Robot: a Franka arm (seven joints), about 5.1 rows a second.
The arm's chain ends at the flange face. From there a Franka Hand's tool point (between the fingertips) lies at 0.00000 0.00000 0.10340 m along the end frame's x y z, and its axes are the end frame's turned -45 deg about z.
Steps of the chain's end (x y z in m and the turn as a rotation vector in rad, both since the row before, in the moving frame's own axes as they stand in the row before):
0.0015, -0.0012, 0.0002, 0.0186, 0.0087, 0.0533
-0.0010, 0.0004, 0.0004, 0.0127, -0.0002, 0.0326
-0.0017, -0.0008, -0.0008, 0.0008, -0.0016, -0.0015
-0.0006, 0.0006, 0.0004, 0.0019, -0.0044, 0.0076
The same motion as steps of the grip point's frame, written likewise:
0.0039, -0.0005, 0.0002, 0.0070, 0.0193, 0.0533
-0.0001, -0.0014, 0.0004, 0.0091, 0.0088, 0.0326
-0.0007, -0.0019, -0.0008, 0.0017, -0.0006, -0.0015
-0.0010, -0.0005, 0.0004, 0.0045, -0.0018, 0.0076

